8 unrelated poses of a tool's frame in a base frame.
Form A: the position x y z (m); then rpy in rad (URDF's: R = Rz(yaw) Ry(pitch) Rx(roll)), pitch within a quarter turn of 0, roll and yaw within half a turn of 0.
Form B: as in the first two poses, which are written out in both.
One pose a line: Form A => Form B
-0.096, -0.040, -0.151, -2.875, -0.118, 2.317 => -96, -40, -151, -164.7, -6.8, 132.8
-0.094, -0.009, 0.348, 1.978, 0.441, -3.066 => -94, -9, 348, 113.3, 25.3, -175.7
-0.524, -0.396, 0.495, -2.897, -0.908, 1.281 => -524, -396, 495, -166.0, -52.0, 73.4
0.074, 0.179, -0.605, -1.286, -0.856, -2.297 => 74, 179, -605, -73.7, -49.0, -131.6
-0.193, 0.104, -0.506, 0.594, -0.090, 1.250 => -193, 104, -506, 34.0, -5.2, 71.6
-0.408, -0.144, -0.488, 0.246, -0.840, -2.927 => -408, -144, -488, 14.1, -48.1, -167.7
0.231, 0.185, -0.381, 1.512, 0.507, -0.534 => 231, 185, -381, 86.6, 29.0, -30.6
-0.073, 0.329, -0.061, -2.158, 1.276, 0.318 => -73, 329, -61, -123.6, 73.1, 18.2
